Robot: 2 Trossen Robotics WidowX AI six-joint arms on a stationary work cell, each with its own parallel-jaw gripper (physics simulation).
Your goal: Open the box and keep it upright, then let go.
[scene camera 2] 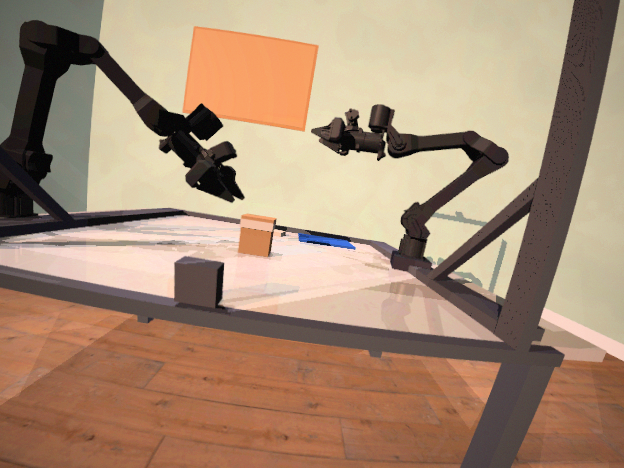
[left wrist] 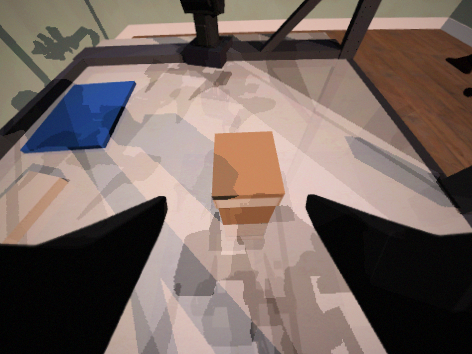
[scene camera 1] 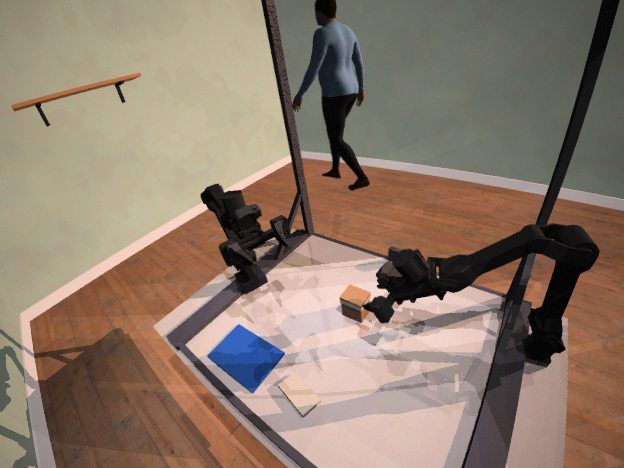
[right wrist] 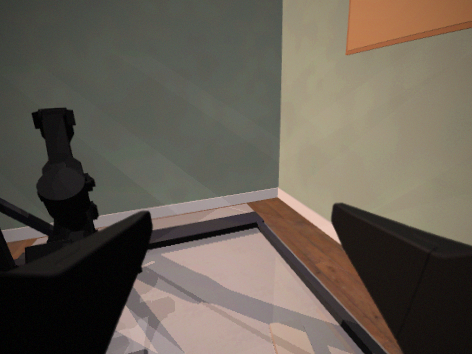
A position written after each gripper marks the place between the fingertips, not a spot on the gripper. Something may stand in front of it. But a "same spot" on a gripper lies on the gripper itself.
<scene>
right gripper: scene camera 2 315, 135; scene camera 1; right wrist; not seen in the left wrist view (out of frame)
same spot on right gripper: point(right wrist: 79, 292) = point(scene camera 1: 278, 235)
</scene>
